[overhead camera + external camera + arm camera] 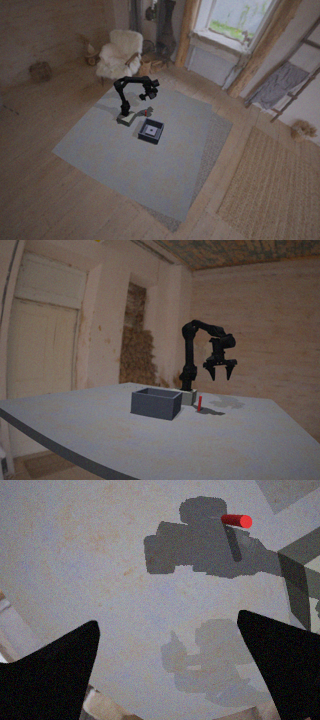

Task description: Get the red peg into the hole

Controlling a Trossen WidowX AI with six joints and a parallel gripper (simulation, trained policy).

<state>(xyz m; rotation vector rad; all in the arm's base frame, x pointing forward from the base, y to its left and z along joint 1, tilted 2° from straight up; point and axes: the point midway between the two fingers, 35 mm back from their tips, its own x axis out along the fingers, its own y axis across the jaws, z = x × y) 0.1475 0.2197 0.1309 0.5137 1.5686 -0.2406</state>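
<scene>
Now: gripper tip 13 cm above the red peg, 9 cm to the left of it and 1 cm short of it. Also, from my gripper tip: light grey plate (26 cm to the right, 17 cm ahead, 12 cm below); then box (26 cm to the right, 17 cm ahead, 14 cm below).
</scene>
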